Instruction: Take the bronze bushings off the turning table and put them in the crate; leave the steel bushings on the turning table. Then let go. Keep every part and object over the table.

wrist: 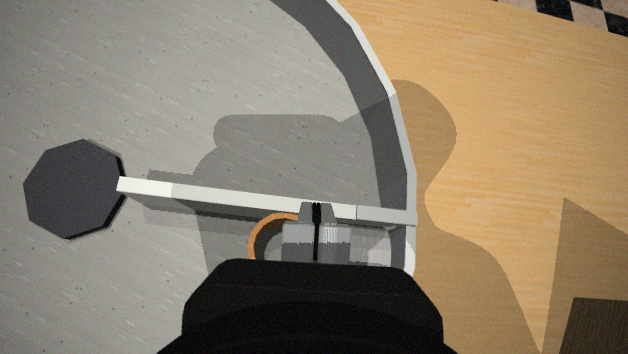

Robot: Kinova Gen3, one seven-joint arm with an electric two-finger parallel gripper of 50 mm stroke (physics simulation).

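Places are measured from the arm's base along level axes (x right, y down, z ahead), in metres.
Where they show: gripper, fingertip midpoint: [315,222].
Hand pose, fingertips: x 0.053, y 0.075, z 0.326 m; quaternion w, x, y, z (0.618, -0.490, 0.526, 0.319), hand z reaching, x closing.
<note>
Each offset is from my fingertips to the top centre of the thing. "*": to the spot under its first point. Level surfaces: height alone.
The orange-brown bronze bushing {dy +0.002, dx -0.018, dz +0.012 m} [256,235] is upright over the grey turning table {dy +0.032, dx -0.024, dz +0.150 m} [125,75], next to the pale bar and near the rim. The lower part of the bushing is hidden by my gripper body. My gripper [315,222] is shut with its fingertips pressed nearly together on the right-hand wall of the bushing; a small bit of orange shows between them. The left finger covers part of the ring's opening. I cannot tell whether the bushing touches the turning table. Steel bushings do not show in this view.
A pale bar {* dy +0.000, dx +0.000, dz +0.043 m} [240,197] runs from near the dark eight-sided hub {dy +0.032, dx -0.024, dz +0.150 m} [75,190] to the raised rim {* dy +0.000, dx +0.033, dz -0.050 m} [411,195], close behind the fingertips. A dark brown surface [600,325], possibly the crate, shows at the lower right on the wooden table {dy +0.093 m} [525,125].
</note>
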